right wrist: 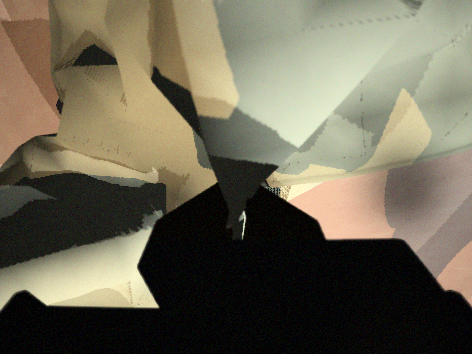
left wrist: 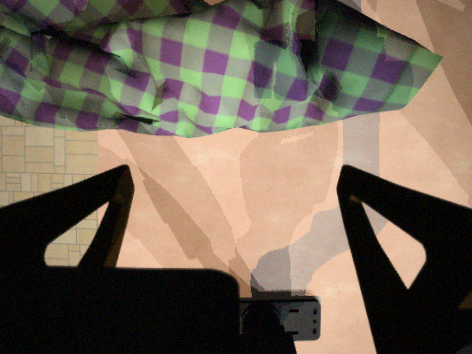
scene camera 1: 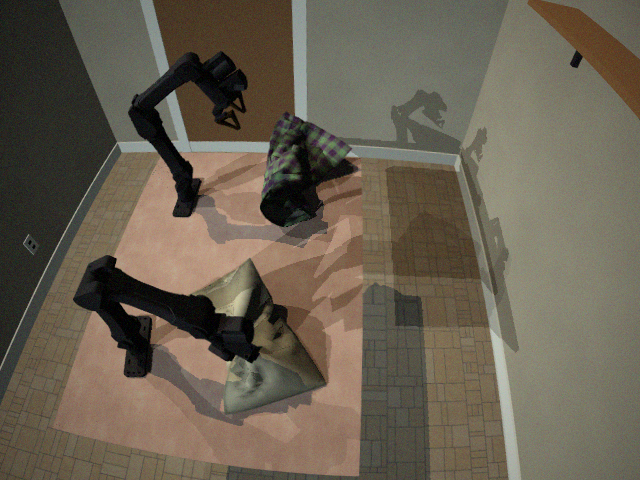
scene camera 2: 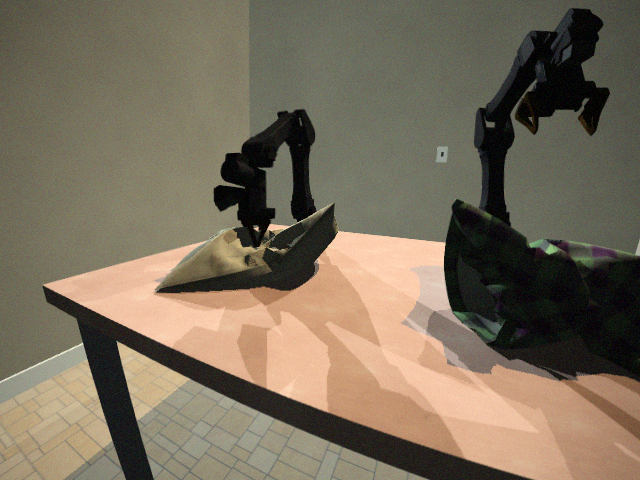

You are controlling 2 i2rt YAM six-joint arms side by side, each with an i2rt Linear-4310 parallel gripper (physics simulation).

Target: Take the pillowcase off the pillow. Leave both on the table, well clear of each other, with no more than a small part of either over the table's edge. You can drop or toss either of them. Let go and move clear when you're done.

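Note:
The bare beige-grey pillow (scene camera 1: 281,384) (scene camera 2: 219,260) (right wrist: 300,90) is creased and bunched, with one corner sticking up. My right gripper (scene camera 2: 257,242) (right wrist: 236,176) is shut on a fold of it near its middle; the arm hides the fingertips in scene camera 1. The green-and-purple checked pillowcase (scene camera 1: 284,155) (scene camera 2: 522,273) (left wrist: 215,60) lies crumpled, apart from the pillow, its dark open end facing the pillow. In the left wrist view part of it shows against the floor; I cannot tell how much overhangs. My left gripper (scene camera 1: 240,119) (scene camera 2: 563,133) (left wrist: 235,176) is open and empty, high beside the pillowcase.
The pink table (scene camera 1: 170,408) (scene camera 2: 294,361) carries both arms' bases at the left in scene camera 1. A stretch of table lies between pillow and pillowcase. A wall and a brown door (scene camera 1: 227,31) stand behind the pillowcase's end.

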